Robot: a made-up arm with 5 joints. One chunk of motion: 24 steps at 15 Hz.
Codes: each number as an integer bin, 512 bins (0 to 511) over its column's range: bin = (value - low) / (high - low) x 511, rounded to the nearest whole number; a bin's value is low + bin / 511 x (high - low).
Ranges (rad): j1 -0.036..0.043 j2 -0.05..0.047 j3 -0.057..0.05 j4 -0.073..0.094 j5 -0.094..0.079
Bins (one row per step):
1: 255 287 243 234 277
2: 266 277 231 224 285
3: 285 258 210 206 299
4: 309 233 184 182 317
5: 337 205 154 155 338
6: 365 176 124 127 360
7: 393 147 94 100 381
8: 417 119 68 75 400
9: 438 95 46 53 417
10: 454 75 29 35 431
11: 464 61 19 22 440
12: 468 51 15 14 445
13: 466 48 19 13 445
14: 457 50 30 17 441
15: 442 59 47 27 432
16: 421 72 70 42 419
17: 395 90 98 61 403
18: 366 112 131 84 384
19: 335 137 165 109 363
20: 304 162 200 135 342
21: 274 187 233 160 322
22: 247 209 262 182 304
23: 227 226 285 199 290
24: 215 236 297 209 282
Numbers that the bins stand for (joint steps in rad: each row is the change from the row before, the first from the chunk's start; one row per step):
1: 0.00342 0.00448 -0.00612 0.00347 -0.00022
2: 0.00512 0.00258 -0.00863 0.00021 0.00249
3: 0.00806 -0.00103 -0.01303 -0.00568 0.00723
4: 0.01177 -0.00577 -0.01847 -0.01352 0.01332
5: 0.01610 -0.01109 -0.02475 -0.02234 0.02043
6: 0.02043 -0.01659 -0.03104 -0.03150 0.02788
7: 0.02476 -0.02210 -0.03732 -0.04032 0.03499
8: 0.02847 -0.02741 -0.04276 -0.04849 0.04142
9: 0.03171 -0.03197 -0.04737 -0.05568 0.04718
10: 0.03419 -0.03576 -0.05093 -0.06156 0.05192
11: 0.03573 -0.03842 -0.05302 -0.06581 0.05496
12: 0.03635 -0.04032 -0.05386 -0.06842 0.05666
13: 0.03604 -0.04089 -0.05302 -0.06875 0.05666
14: 0.03465 -0.04051 -0.05072 -0.06744 0.05530
15: 0.03233 -0.03880 -0.04716 -0.06418 0.05225
16: 0.02909 -0.03633 -0.04234 -0.05927 0.04785
17: 0.02507 -0.03292 -0.03648 -0.05306 0.04244
18: 0.02058 -0.02874 -0.02957 -0.04555 0.03600
19: 0.01579 -0.02399 -0.02245 -0.03738 0.02889
20: 0.01100 -0.01925 -0.01512 -0.02888 0.02178
21: 0.00636 -0.01450 -0.00821 -0.02071 0.01501
22: 0.00219 -0.01033 -0.00214 -0.01352 0.00892
23: -0.00091 -0.00710 0.00268 -0.00796 0.00418
24: -0.00276 -0.00520 0.00519 -0.00470 0.00147

